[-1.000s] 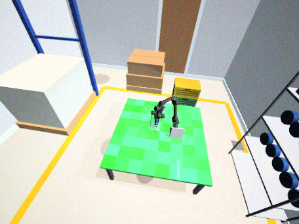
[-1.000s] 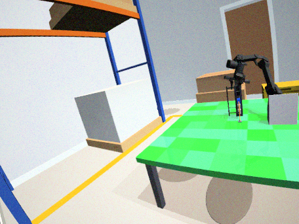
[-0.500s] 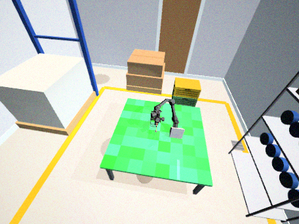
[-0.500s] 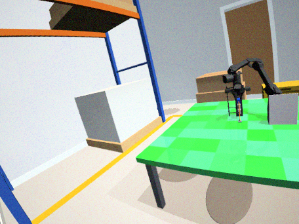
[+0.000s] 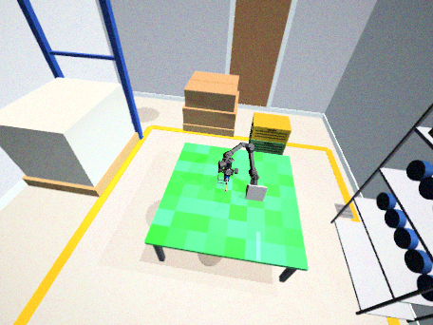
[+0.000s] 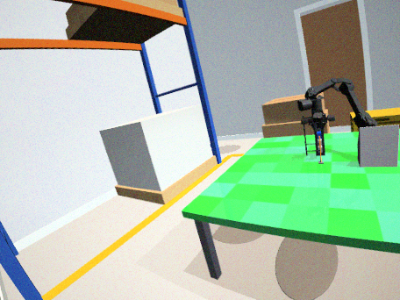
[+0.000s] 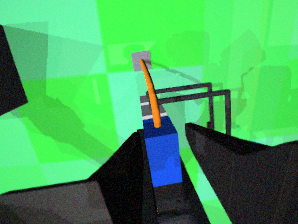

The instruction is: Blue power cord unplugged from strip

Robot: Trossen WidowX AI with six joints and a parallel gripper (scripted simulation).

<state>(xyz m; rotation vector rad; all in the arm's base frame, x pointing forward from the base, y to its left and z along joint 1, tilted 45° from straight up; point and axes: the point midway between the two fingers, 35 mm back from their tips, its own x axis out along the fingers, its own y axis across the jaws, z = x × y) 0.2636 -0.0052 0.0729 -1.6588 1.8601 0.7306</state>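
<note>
The blue plug lies 40 mm to the right of my gripper tip and 10 mm below it.
</note>
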